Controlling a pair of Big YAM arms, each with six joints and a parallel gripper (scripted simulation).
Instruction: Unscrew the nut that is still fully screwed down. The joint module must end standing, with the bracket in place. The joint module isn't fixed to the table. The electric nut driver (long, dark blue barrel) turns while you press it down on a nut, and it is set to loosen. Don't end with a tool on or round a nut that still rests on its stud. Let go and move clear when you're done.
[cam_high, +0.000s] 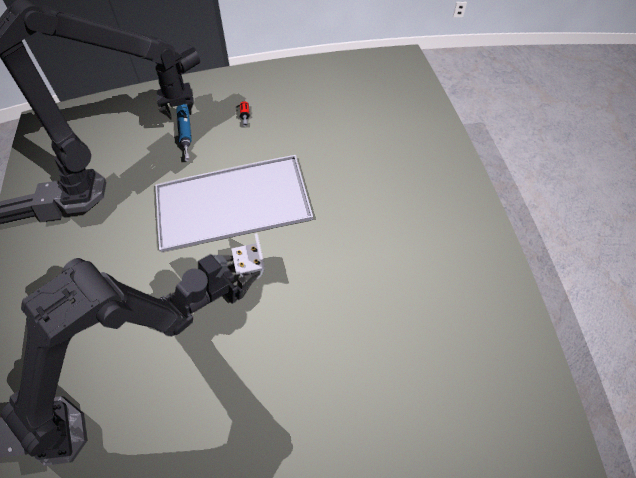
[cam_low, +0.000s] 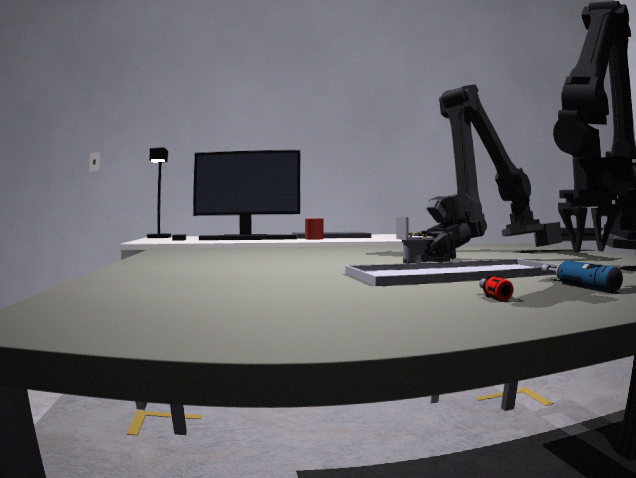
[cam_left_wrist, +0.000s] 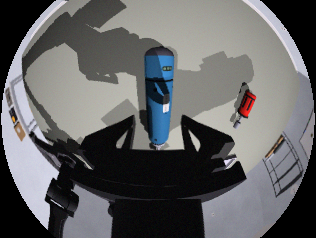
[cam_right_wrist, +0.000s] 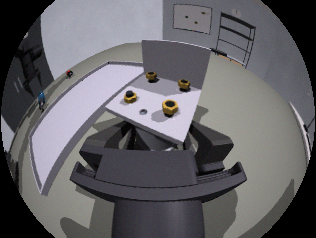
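Now: right hand 5 cm below the bracket. Round my right hand: socket tip: 39 cm to the left, 17 cm behind; then short red-handled tool: 54 cm to the left, 1 cm below, 1 cm ahead; then shallow white tray: 21 cm to the left, 5 cm behind, 2 cm below.
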